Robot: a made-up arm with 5 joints. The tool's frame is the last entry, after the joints. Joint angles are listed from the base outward.
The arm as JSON. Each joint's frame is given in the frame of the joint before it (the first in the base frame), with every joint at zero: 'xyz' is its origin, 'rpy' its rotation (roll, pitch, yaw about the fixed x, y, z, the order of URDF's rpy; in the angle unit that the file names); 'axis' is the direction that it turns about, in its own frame. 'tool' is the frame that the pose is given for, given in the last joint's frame.
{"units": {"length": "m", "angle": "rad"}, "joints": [
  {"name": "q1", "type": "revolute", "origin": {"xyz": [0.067, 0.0, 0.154], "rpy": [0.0, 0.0, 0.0]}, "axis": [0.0, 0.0, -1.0]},
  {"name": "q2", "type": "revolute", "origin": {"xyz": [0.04, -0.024, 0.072], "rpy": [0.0, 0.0, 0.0]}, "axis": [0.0, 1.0, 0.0]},
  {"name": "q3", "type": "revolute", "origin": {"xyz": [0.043, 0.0, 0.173], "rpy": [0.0, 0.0, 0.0]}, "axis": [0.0, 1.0, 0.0]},
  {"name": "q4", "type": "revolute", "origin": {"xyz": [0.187, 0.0, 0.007], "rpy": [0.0, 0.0, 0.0]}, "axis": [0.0, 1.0, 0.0]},
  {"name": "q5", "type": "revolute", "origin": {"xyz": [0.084, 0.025, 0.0], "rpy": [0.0, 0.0, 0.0]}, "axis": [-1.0, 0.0, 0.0]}
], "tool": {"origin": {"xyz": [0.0, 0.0, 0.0], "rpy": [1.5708, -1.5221, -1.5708]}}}
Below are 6 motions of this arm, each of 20 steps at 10 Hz.
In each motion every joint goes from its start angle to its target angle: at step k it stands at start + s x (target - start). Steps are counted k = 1, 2, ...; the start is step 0. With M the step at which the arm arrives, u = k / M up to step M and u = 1 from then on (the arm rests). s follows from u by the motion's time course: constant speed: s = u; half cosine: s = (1 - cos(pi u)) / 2; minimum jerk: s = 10 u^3 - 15 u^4 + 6 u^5.
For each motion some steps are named. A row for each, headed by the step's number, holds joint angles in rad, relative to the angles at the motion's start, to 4 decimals.
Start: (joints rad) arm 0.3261 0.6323 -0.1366 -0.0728 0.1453
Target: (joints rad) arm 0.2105 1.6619 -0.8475 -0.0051 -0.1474
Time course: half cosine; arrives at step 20
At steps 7, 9, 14, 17, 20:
7: -0.0316 0.2811 -0.1941 0.0185 -0.0799
9: -0.0488 0.4343 -0.2998 0.0286 -0.1235
14: -0.0918 0.8174 -0.5644 0.0537 -0.2324
17: -0.1093 0.9735 -0.6722 0.0640 -0.2767
20: -0.1156 1.0296 -0.7109 0.0677 -0.2927

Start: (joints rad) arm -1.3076 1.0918 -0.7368 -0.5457 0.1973
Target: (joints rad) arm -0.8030 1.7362 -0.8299 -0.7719 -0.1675
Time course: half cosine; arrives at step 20
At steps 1, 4, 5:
1: 0.0031 0.0040 -0.0006 -0.0014 -0.0022
4: 0.0482 0.0615 -0.0089 -0.0216 -0.0348
5: 0.0739 0.0944 -0.0136 -0.0331 -0.0534

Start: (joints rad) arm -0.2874 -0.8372 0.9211 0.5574 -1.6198
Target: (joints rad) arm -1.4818 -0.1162 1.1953 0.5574 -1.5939
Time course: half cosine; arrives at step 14
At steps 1, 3, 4, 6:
1: -0.0150 0.0090 0.0034 0.0000 0.0003
3: -0.1303 0.0786 0.0299 0.0000 0.0028
4: -0.2249 0.1357 0.0516 0.0000 0.0049
6: -0.4643 0.2803 0.1066 0.0000 0.0101

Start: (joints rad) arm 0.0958 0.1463 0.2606 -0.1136 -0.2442
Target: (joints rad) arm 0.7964 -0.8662 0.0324 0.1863 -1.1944
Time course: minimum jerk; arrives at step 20
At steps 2, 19, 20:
2: 0.0060 -0.0087 -0.0020 0.0026 -0.0081
19: 0.6998 -1.0113 -0.2279 0.2996 -0.9491
20: 0.7006 -1.0125 -0.2282 0.2999 -0.9502

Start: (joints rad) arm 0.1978 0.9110 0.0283 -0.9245 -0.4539
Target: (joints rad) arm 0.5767 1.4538 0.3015 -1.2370 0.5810
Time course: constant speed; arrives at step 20
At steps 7, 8, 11, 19, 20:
7: 0.1326 0.1900 0.0956 -0.1094 0.3622
8: 0.1516 0.2171 0.1093 -0.1250 0.4140
11: 0.2084 0.2985 0.1503 -0.1719 0.5692
19: 0.3600 0.5157 0.2595 -0.2969 0.9832
20: 0.3789 0.5428 0.2732 -0.3125 1.0349

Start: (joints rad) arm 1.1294 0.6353 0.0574 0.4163 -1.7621
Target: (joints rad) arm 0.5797 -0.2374 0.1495 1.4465 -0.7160
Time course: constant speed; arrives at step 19
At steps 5, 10, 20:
5: -0.1447 -0.2297 0.0242 0.2711 0.2753
10: -0.2893 -0.4593 0.0485 0.5422 0.5506
20: -0.5497 -0.8727 0.0921 1.0302 1.0461

